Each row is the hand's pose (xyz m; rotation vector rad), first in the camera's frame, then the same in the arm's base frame.
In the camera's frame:
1: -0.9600 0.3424 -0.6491 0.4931 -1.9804 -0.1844
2: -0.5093 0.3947 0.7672 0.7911 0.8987 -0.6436
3: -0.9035 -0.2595 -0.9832 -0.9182 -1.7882 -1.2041
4: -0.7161 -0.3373 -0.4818 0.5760 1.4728 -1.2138
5: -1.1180 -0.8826 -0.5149 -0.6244 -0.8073 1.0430
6: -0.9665 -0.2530 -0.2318 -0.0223 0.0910 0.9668
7: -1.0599 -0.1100 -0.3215 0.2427 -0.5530 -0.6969
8: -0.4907 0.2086 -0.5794 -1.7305 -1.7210 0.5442
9: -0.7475 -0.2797 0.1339 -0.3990 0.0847 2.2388
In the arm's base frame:
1: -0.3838 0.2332 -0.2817 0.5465 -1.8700 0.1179
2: 0.0839 0.6472 1.0680 0.5090 0.9260 -0.5685
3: -0.2183 -0.4010 -0.4996 -0.8490 -1.9340 -0.8920
4: -0.0064 -0.3419 -0.0054 0.2682 1.3938 -1.2048
5: -0.2935 -0.9488 0.0902 -0.6940 -0.7429 1.3210
6: -0.2620 -0.2588 0.2397 -0.1917 0.2278 1.1511
7: -0.3841 -0.1565 0.1308 0.0968 -0.5420 -0.4544
8: 0.1043 0.2067 -0.2180 -1.6744 -1.8684 0.8567
9: -0.0327 -0.1712 0.5892 -0.4789 0.3012 2.4418

